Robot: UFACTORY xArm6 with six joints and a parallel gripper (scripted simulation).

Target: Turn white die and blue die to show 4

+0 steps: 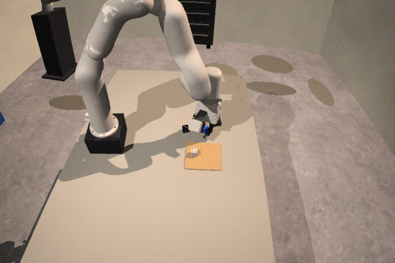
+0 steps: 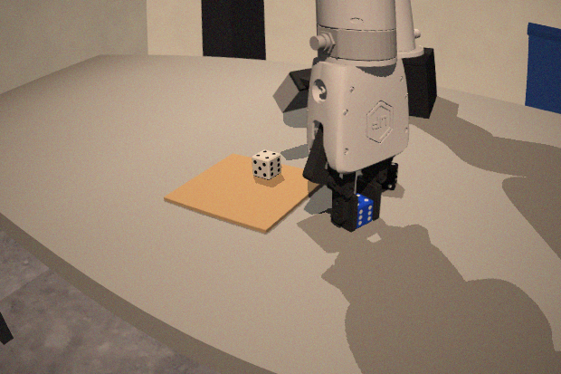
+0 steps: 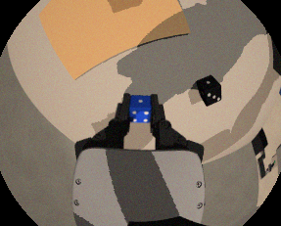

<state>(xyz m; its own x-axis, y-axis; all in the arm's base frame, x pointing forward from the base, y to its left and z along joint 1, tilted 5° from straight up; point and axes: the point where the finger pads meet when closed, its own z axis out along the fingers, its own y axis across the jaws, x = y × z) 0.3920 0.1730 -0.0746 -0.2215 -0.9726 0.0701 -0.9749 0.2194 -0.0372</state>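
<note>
Now: the orange mat 2 cm ahead of my hand, 14 cm to the right of it and 2 cm below it. From my hand the other things lie so: white die: 2 cm behind, 14 cm to the right; then blue die: 1 cm below; then black die: 9 cm behind, 2 cm to the right, 1 cm below.
</note>
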